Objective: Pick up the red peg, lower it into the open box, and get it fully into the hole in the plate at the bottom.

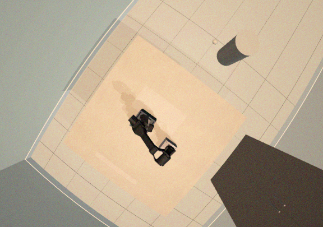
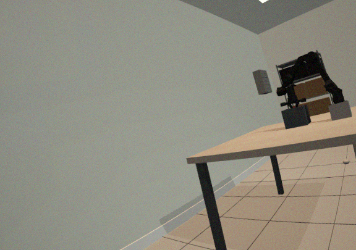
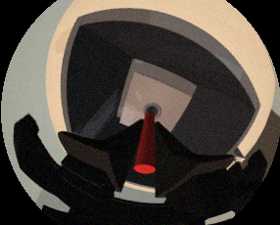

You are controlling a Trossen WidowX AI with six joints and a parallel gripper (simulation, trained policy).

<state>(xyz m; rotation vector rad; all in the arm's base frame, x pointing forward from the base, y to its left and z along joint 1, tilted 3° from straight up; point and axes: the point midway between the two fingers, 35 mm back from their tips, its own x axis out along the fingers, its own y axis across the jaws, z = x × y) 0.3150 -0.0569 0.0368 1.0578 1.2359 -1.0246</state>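
Now: the red peg 20 mm above my gripper tip.
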